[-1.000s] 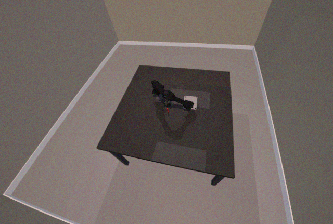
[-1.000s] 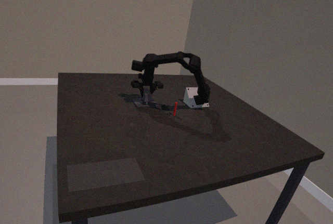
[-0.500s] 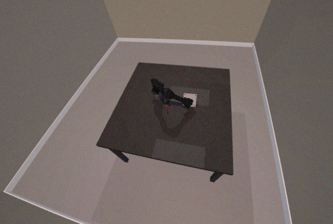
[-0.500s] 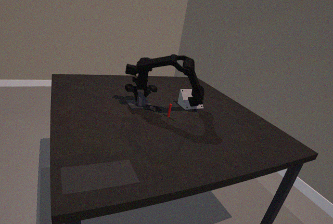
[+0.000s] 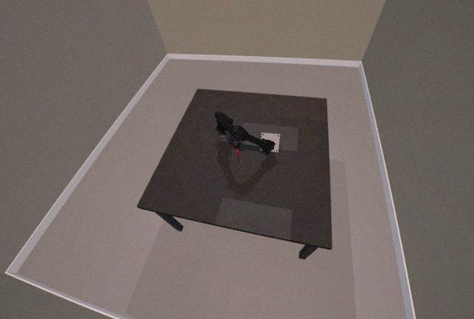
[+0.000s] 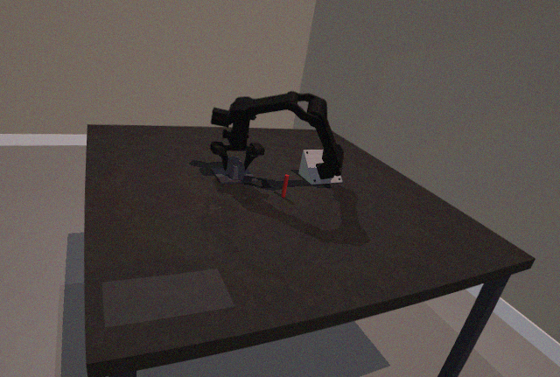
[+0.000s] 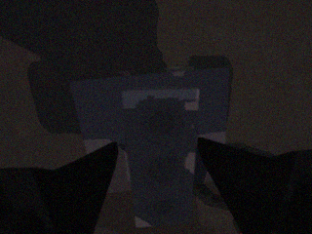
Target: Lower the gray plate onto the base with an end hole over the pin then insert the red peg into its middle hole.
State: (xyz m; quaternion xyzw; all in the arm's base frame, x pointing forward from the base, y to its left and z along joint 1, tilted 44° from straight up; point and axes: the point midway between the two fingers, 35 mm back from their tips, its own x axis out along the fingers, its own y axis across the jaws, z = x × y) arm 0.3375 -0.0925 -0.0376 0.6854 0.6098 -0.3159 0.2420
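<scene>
The gray plate lies 20 mm above my gripper tip. The rest, counted from my gripper tip: flat gray base: 20 mm to the left, 10 mm below; then red peg: 180 mm to the left, 100 mm behind, 20 mm above.
</scene>
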